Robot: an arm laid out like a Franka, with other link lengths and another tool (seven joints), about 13 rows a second.
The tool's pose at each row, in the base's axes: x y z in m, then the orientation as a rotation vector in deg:
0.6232 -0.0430 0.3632 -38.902 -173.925 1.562
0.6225 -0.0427 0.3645 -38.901 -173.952 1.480
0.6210 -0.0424 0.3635 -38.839 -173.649 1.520
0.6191 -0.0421 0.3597 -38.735 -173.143 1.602
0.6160 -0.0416 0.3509 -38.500 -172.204 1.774
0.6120 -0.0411 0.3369 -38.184 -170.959 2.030
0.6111 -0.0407 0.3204 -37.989 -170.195 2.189
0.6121 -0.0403 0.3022 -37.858 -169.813 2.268
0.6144 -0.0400 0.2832 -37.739 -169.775 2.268
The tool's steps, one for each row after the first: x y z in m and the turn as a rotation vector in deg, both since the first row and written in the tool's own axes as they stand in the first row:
0.0008 -0.0001 -0.0013 -0.057 -0.013 -0.005
0.0023 -0.0004 -0.0002 0.037 0.282 -0.004
0.0040 -0.0008 0.0036 0.204 0.773 -0.002
0.0068 -0.0015 0.0125 0.530 1.690 -0.024
0.0102 -0.0024 0.0266 0.981 2.902 -0.057
0.0108 -0.0020 0.0432 1.260 3.645 -0.077
0.0096 -0.0008 0.0613 1.402 4.023 -0.109
0.0071 0.0009 0.0802 1.417 4.083 -0.181

